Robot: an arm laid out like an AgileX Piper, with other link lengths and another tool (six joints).
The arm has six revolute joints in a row. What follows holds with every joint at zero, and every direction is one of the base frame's.
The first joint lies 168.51 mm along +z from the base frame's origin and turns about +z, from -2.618 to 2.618 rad.
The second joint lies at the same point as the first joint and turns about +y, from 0 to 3.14 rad.
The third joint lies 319.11 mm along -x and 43.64 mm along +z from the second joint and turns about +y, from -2.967 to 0 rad.
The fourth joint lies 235.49 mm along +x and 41.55 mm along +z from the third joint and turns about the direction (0.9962, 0, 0.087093), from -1.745 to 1.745 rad.
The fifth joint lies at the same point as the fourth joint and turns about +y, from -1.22 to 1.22 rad.
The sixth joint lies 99.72 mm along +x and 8.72 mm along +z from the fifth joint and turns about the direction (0.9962, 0, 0.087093), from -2.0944 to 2.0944 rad.
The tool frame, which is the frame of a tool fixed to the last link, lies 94.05 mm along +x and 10 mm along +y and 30.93 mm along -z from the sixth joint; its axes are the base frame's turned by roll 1.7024, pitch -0.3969 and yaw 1.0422 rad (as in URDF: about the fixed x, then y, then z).
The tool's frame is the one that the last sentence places.
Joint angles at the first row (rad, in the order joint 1, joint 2, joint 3, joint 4, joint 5, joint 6):
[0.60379, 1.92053, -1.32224, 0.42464, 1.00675, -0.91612]
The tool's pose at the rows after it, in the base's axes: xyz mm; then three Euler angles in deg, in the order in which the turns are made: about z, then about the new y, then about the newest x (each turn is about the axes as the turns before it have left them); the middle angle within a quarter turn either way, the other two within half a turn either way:
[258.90 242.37 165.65 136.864 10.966 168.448]
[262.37 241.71 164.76 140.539 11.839 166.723]
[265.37 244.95 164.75 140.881 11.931 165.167]
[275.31 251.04 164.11 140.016 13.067 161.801]
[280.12 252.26 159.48 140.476 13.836 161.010]
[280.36 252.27 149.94 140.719 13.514 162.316]
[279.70 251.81 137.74 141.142 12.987 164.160]
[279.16 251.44 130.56 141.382 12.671 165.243]
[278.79 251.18 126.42 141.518 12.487 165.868]
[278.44 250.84 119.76 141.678 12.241 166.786]
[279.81 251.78 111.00 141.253 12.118 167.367]
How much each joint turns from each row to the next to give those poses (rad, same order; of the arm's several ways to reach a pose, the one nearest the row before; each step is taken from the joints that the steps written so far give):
[0.00000, 0.00002, 0.00934, 0.01501, -0.01737, -0.01075]
[-0.00001, 0.00000, 0.00000, 0.00178, -0.00494, -0.07838]
[0.00001, -0.00001, -0.00003, 0.01482, -0.01776, -0.02766]
[0.00000, 0.00056, 0.00007, 0.01586, -0.05642, -0.02980]
[-0.00001, 0.01144, 0.00001, 0.00001, -0.02265, -0.02202]
[0.00002, 0.02545, -0.00003, -0.00003, -0.00292, 0.00005]
[-0.00001, 0.03266, -0.00001, 0.00002, 0.00001, -0.00003]
[0.00000, 0.01926, -0.00001, 0.00000, -0.00001, 0.00001]
[0.00000, 0.01110, 0.00003, -0.00001, -0.00002, 0.00000]
[0.00000, 0.01779, 0.00000, 0.00000, -0.00175, -0.00001]
[0.00000, 0.02289, -0.00004, 0.00397, -0.01505, 0.00182]

